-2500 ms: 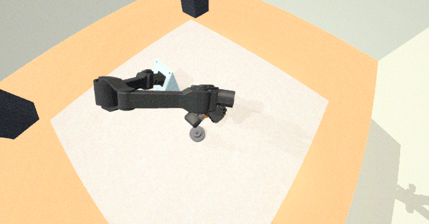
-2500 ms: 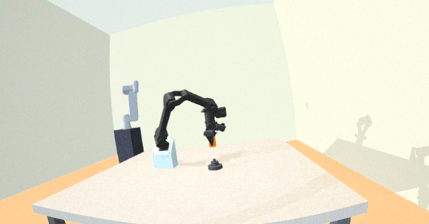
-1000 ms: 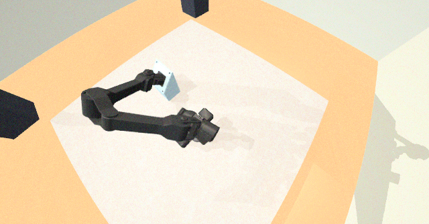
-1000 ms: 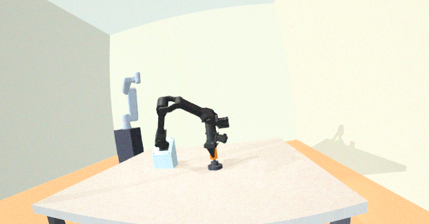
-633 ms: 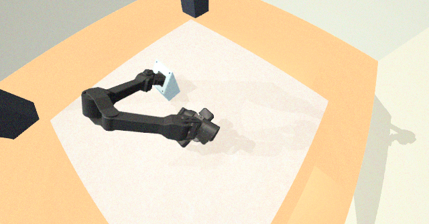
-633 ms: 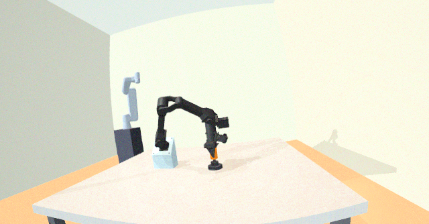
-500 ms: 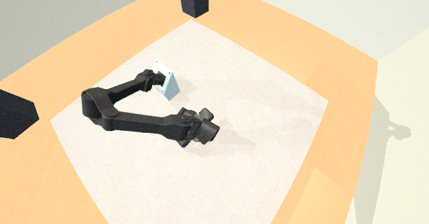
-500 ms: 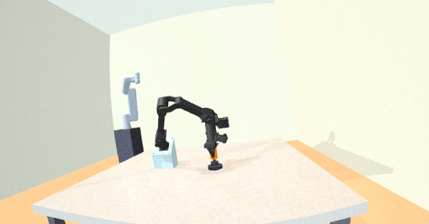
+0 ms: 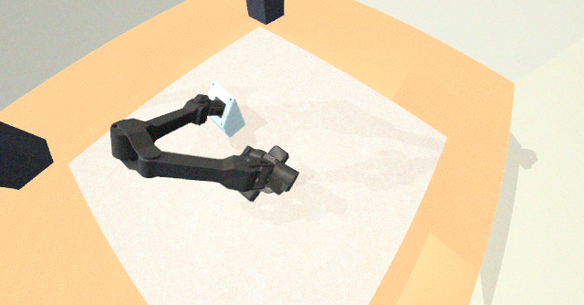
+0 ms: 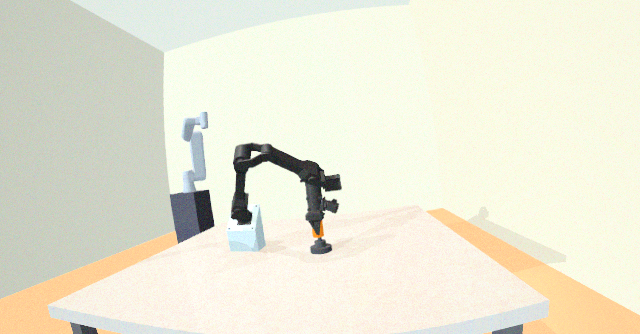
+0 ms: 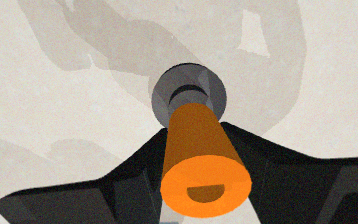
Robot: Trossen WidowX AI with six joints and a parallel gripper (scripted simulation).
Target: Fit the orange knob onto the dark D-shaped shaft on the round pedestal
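My gripper tip is 40 mm above the pedestal with shaft. The rest, counted from my gripper tip: orange knob 20 mm above.
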